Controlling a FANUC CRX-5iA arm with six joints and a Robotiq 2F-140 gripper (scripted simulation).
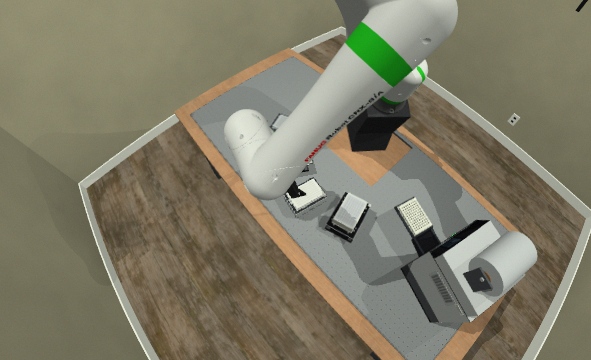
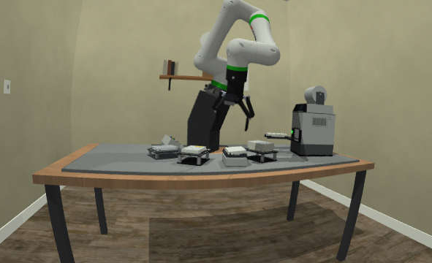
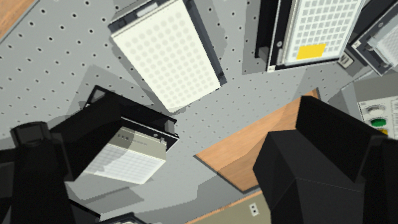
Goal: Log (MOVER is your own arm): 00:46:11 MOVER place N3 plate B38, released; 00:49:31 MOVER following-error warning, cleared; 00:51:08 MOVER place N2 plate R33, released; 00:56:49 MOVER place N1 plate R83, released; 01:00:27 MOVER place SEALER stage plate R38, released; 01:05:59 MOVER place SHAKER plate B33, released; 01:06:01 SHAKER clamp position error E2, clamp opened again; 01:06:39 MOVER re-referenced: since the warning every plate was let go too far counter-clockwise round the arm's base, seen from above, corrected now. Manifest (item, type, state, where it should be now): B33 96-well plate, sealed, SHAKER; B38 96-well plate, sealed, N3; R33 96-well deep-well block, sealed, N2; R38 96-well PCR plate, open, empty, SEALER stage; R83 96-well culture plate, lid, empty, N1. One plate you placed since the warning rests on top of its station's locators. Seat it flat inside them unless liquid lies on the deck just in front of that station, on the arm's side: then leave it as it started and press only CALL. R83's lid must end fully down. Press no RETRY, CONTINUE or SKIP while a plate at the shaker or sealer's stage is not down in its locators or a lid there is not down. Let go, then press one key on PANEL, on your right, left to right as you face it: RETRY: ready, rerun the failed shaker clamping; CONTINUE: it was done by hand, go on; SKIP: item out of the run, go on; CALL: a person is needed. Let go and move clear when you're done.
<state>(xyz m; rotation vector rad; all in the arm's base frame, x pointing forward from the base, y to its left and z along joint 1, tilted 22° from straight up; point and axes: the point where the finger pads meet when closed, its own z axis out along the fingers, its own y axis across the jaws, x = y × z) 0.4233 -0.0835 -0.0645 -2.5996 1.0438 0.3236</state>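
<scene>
The grey shaker lies 150 mm below my hand, 30 mm to the left of it and 20 mm ahead of it. The rest, counted from my hand: white retry button: 370 mm behind, 170 mm to the right, 120 mm below; then flat plate: 270 mm to the right, 240 mm behind, 140 mm below; then PCR plate: 420 mm to the left, 170 mm behind, 70 mm below.
</scene>
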